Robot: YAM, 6 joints.
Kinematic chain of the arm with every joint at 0, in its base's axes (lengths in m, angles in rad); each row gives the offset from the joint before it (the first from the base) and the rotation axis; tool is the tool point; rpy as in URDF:
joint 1: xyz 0 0 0.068 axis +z
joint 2: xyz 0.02 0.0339 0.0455 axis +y
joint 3: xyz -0.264 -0.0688 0 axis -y
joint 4: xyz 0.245 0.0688 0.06 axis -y
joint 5: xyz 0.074 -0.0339 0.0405 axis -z
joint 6: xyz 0.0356 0 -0.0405 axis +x
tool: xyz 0 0 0 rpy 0 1.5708 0
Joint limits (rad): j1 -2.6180..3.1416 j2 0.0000..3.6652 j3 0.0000..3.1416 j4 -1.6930..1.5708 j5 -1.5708..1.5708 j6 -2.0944..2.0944
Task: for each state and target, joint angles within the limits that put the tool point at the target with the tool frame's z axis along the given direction. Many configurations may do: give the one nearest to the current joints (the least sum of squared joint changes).
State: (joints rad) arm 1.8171 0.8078 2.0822 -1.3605 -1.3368 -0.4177
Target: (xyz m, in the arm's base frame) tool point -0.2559 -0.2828 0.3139 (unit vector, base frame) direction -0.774 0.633 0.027
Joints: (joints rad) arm 0.9286 0.0259 2.2732 -1.6902 -1.5197 -0.4177
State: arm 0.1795 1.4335 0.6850 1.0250 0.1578 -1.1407
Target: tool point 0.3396 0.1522 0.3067 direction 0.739 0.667 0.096
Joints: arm 0.3891 1.5948 1.0249 0.6721 -0.3435 -1.1407
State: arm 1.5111 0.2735 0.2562 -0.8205 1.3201 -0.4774
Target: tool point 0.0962 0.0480 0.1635 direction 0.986 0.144 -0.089
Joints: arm 0.6118 0.0023 0.0020 -0.0993 0.4648 -0.4774
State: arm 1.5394 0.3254 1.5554 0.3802 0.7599 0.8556
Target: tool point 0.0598 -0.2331 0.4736 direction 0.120 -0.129 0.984
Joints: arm 1.8092 0.0020 1.2522 0.4755 0.0863 0.8556
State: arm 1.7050 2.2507 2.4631 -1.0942 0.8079 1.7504
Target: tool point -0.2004 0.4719 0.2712 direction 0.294 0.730 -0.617
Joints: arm 2.0125 2.2981 2.2108 -0.7698 0.6161 1.7504
